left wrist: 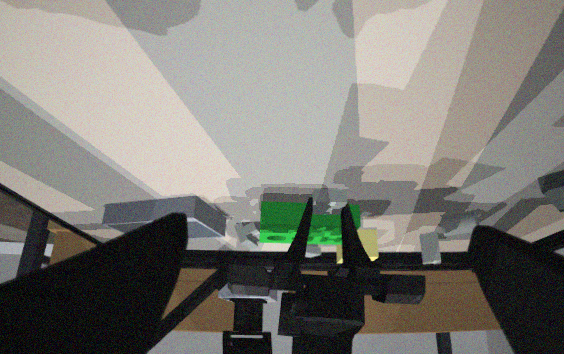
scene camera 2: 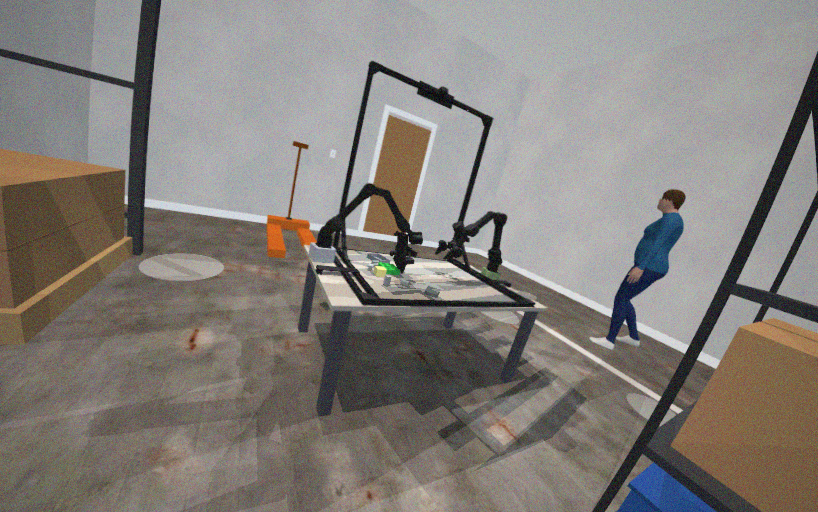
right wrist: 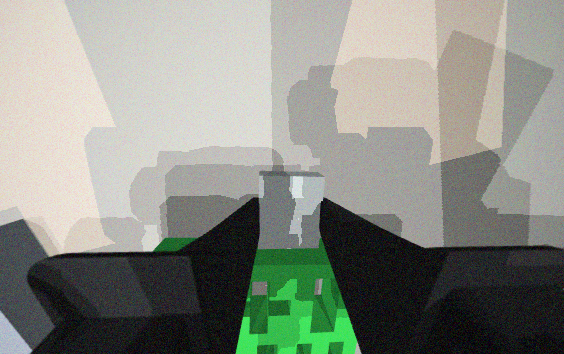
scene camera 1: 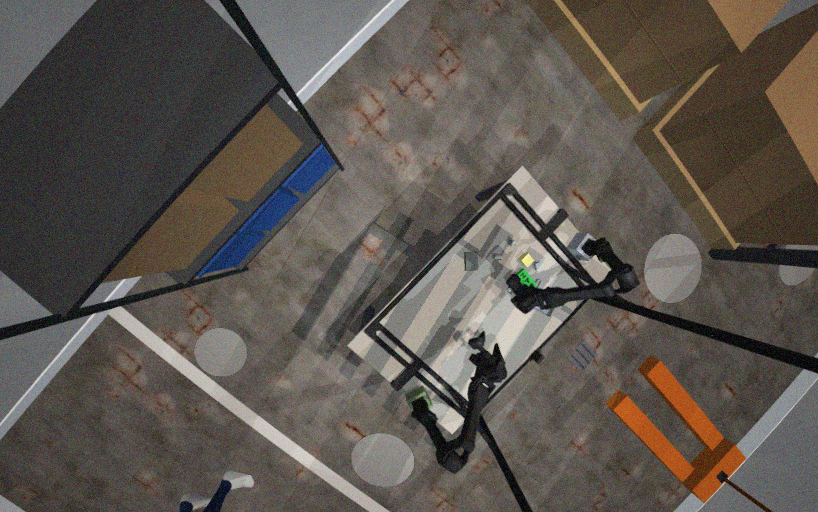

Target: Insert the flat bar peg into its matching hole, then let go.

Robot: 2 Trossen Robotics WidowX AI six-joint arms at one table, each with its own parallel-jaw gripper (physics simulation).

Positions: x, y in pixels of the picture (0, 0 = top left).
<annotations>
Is my left gripper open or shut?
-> Open.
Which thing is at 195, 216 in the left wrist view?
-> A grey tray.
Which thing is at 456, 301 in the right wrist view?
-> My right gripper.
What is my left gripper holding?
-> Nothing.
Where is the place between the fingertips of my right gripper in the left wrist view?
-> At 327, 199
</annotations>
